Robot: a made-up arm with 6 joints. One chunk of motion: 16 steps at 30 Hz.
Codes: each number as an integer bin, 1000 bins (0 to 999) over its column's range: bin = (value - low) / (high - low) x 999, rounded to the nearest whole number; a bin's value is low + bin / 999 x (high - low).
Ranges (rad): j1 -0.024..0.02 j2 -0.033..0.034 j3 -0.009..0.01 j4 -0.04..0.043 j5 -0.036..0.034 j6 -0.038..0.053
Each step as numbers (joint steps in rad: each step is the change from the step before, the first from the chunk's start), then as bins.
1 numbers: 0.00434 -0.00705 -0.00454 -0.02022 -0.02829 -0.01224
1 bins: 643 387 235 238 110 283
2 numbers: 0.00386 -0.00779 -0.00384 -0.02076 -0.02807 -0.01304
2 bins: 633 376 271 232 113 274
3 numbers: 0.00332 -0.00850 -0.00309 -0.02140 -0.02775 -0.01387
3 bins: 620 365 311 224 118 265
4 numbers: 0.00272 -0.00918 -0.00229 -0.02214 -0.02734 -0.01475
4 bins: 607 355 353 215 124 255
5 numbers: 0.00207 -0.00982 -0.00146 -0.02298 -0.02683 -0.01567
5 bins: 592 346 396 205 131 245
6 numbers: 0.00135 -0.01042 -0.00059 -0.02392 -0.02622 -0.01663
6 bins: 576 337 442 194 140 235
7 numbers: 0.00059 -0.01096 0.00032 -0.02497 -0.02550 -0.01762
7 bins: 558 329 490 181 150 224
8 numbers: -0.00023 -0.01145 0.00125 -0.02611 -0.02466 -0.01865
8 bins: 540 321 539 167 162 212
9 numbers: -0.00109 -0.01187 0.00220 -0.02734 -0.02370 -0.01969
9 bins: 520 315 589 152 176 201
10 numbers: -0.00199 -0.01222 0.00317 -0.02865 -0.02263 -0.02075
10 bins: 500 310 640 137 191 189
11 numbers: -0.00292 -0.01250 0.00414 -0.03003 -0.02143 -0.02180
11 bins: 479 306 691 120 208 178
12 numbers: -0.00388 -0.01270 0.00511 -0.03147 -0.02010 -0.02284
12 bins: 457 303 742 103 227 166
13 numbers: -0.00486 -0.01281 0.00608 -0.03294 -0.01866 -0.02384
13 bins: 435 301 793 85 247 155
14 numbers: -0.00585 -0.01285 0.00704 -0.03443 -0.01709 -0.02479
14 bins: 412 300 843 67 270 145
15 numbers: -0.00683 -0.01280 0.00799 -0.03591 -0.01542 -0.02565
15 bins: 390 301 893 49 294 136
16 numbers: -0.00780 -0.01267 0.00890 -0.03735 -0.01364 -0.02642
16 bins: 368 303 941 32 319 127
